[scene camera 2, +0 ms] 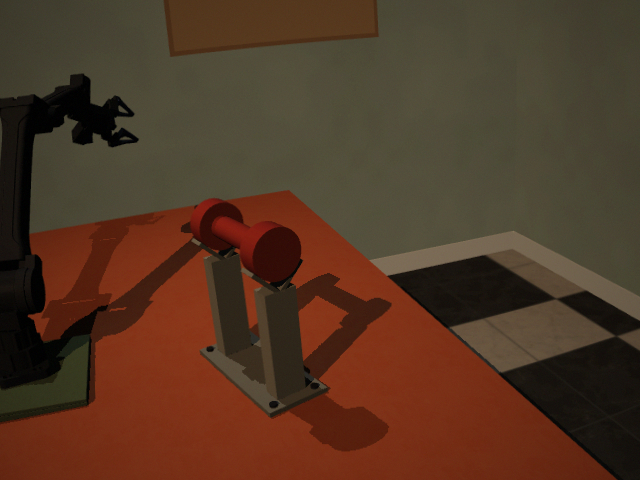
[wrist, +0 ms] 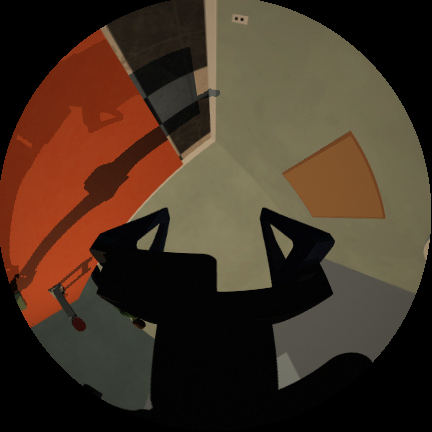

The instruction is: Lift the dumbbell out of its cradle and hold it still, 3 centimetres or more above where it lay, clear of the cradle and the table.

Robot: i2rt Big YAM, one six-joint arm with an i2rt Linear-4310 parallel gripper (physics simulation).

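Pixels of known places: gripper, fingertip midpoint: (scene camera 2: 135, 127) (wrist: 214, 212); arm's base, link origin: (scene camera 2: 23, 366).
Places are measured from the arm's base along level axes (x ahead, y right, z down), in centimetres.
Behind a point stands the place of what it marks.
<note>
A red dumbbell (scene camera 2: 231, 230) {z -22.8, x 33.7, y 21.9 cm} (wrist: 79, 324) {z -22.1, x 34.5, y 12.2 cm} lies in its cradle, its two round weights at the ends and a thin bar between them. The cradle (scene camera 2: 281, 341) {z -8.6, x 35.3, y 31.9 cm} (wrist: 64, 304) {z -9.4, x 34.3, y 12.5 cm} has two tall beige posts with V-shaped tops on a flat base plate that stands on the orange table (scene camera 2: 170, 434) {z 1.4, x 17.6, y 30.0 cm} (wrist: 55, 165) {z 1.4, x 36.8, y -59.1 cm}. My gripper (scene camera 2: 135, 126) {z -25.8, x 42.9, y -75.0 cm} (wrist: 214, 212) {z -25.8, x 42.9, y -75.0 cm} is open and empty. In the scene view it is up at the left, higher than the dumbbell and well apart from it. In the wrist view the dumbbell and cradle show small at the lower left.
My arm (scene camera 2: 15, 180) {z -29.7, x 6.4, y -11.4 cm} stands on a green base plate (scene camera 2: 67, 384) {z 0.1, x 6.3, y 10.1 cm} at the table's left. A wall is behind the table, with a brown board (scene camera 2: 273, 23) (wrist: 340, 182) on it. The table's right edge borders a checkered floor (scene camera 2: 537, 330) (wrist: 175, 100). Shadows lie on the table.
</note>
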